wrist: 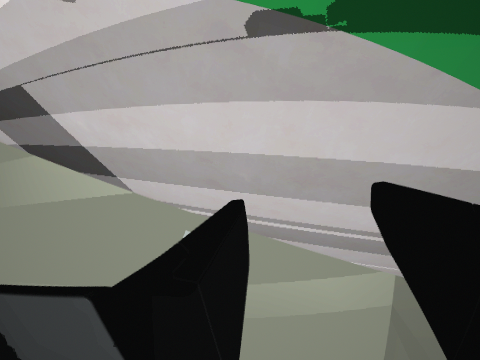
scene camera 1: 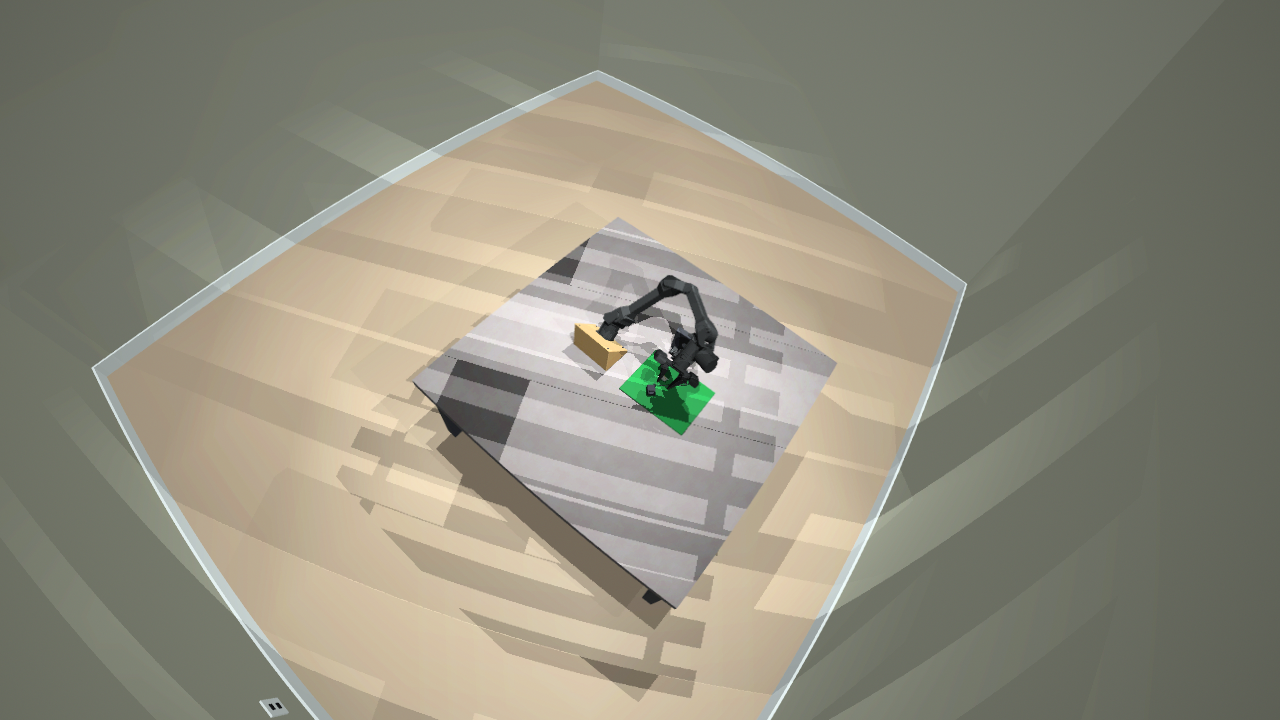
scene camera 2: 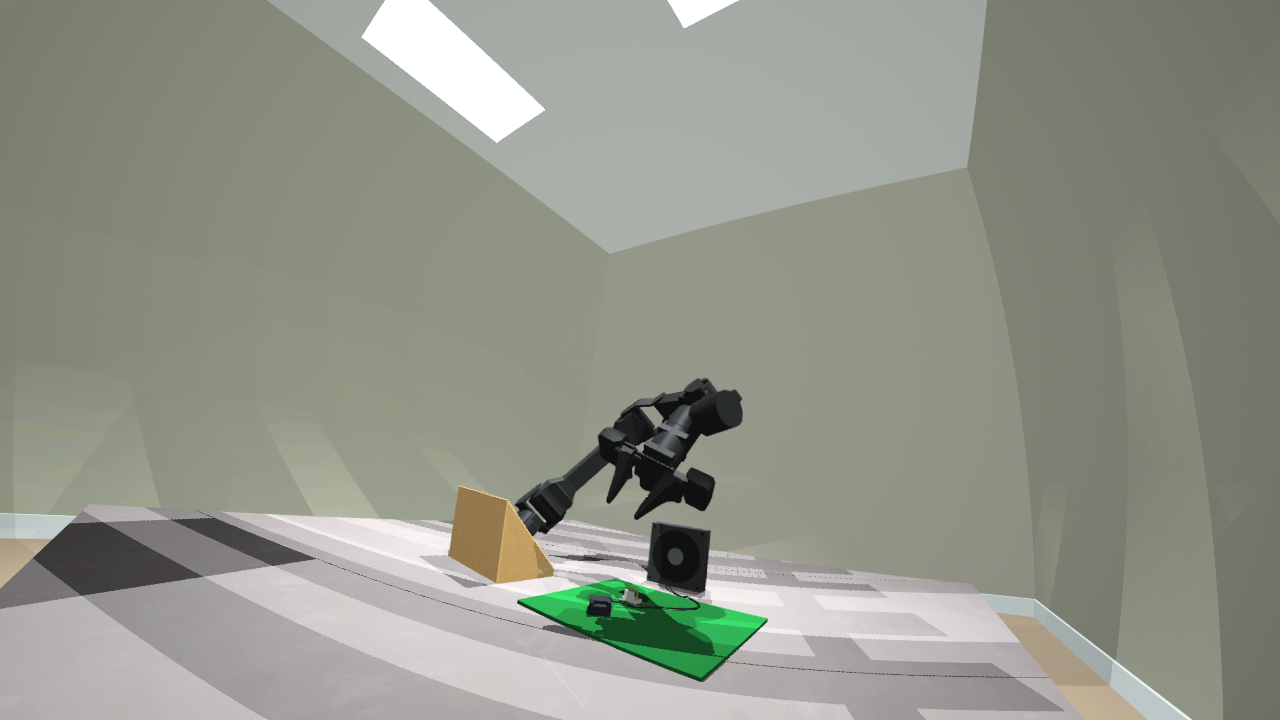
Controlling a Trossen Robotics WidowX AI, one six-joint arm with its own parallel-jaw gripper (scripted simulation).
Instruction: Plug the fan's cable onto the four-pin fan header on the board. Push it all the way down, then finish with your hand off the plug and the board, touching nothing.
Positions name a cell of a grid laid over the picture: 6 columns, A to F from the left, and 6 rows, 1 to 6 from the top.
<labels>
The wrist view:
my gripper: D4
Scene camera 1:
my gripper: D4
green board: D4
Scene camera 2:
my gripper: C5
green board: D6
black fan: D5
</labels>
